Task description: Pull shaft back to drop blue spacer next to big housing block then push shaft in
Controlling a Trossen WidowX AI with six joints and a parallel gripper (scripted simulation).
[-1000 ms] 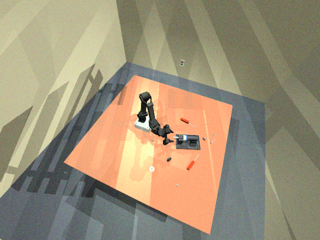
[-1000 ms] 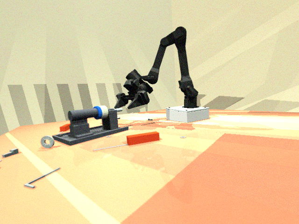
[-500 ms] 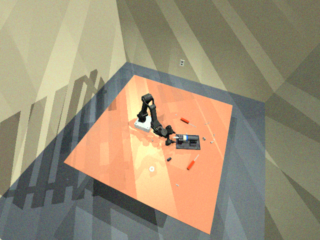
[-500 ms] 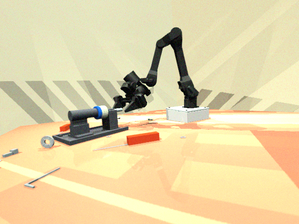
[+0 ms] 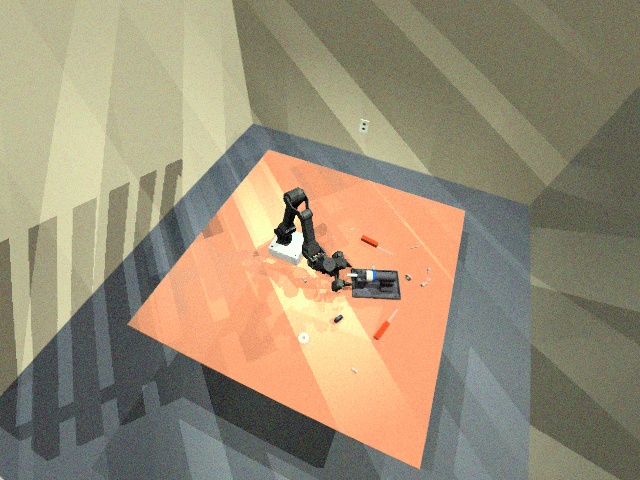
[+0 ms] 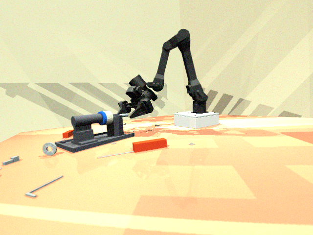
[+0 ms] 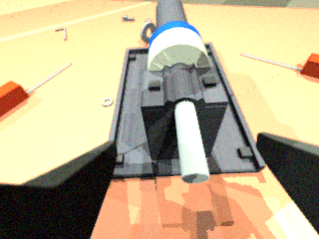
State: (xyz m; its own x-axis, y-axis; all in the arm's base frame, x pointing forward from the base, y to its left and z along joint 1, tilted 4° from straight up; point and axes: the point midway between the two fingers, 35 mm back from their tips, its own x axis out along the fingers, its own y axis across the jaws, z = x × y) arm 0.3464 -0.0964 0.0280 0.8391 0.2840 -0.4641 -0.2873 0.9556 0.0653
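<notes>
Right now the pale grey shaft is 50 mm ahead of my gripper tip, 10 mm to the left of it and 10 mm above it. Also, from my gripper tip: allen key (270 mm ahead, 320 mm to the left, 70 mm below); then black cylinder (200 mm to the right, 50 mm below); then blue spacer (90 mm ahead, 30 mm to the left, 10 mm above).
</notes>
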